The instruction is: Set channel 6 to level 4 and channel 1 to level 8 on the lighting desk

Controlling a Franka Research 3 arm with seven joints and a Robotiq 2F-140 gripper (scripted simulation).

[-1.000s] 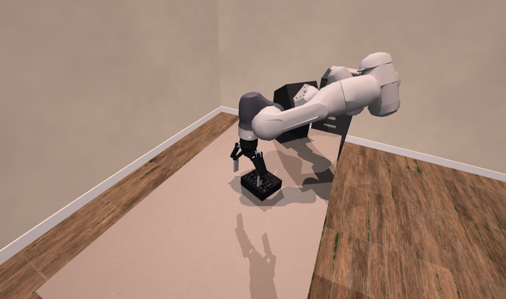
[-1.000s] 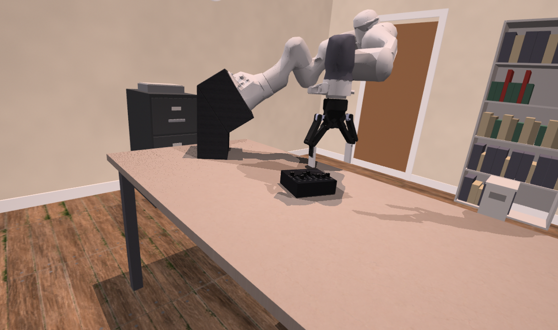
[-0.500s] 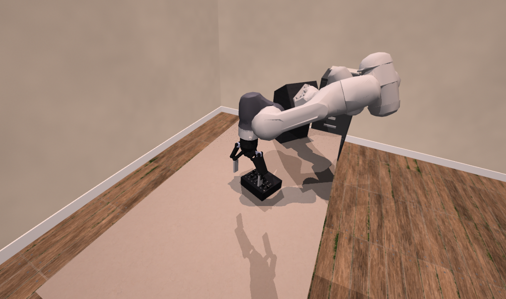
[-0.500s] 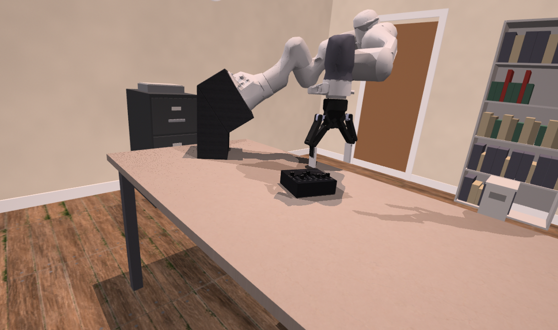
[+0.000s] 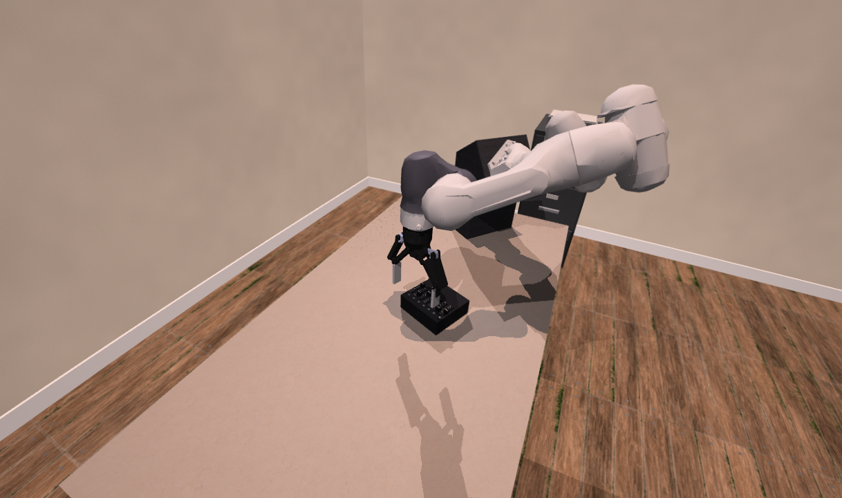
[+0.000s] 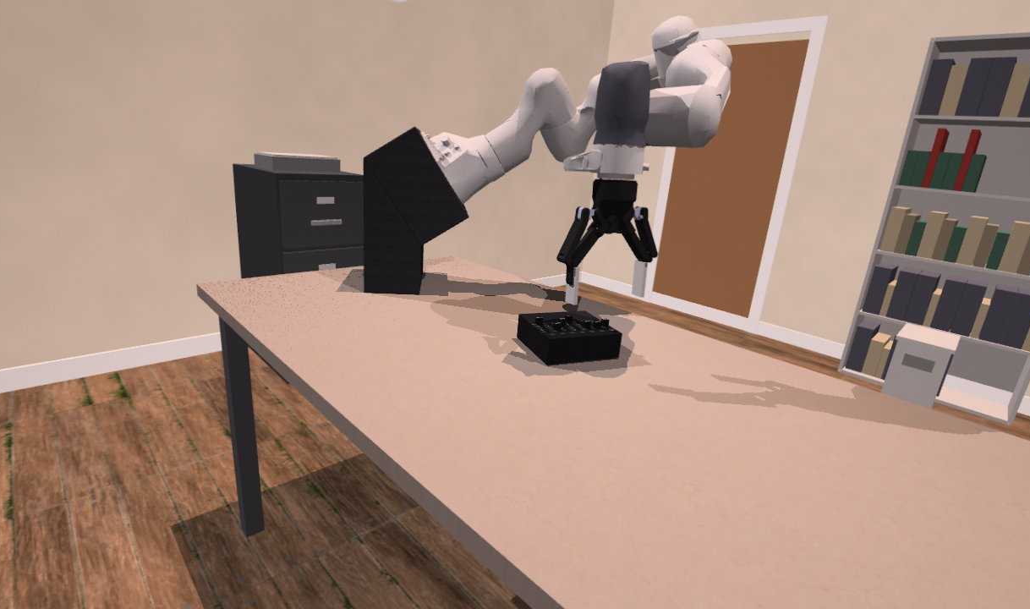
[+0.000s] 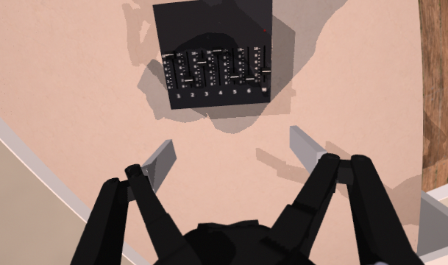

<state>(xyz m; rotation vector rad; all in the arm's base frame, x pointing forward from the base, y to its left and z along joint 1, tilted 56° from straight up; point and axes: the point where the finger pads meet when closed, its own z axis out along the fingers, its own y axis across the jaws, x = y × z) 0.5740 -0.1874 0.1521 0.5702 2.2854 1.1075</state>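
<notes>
My hand is 120 mm past the channel 1 fader cap, 80 mm above it and 40 mm to the left of it. Also, from my hand: channel 6 fader cap: 80 mm below, 50 mm to the left, 50 mm behind.
</notes>
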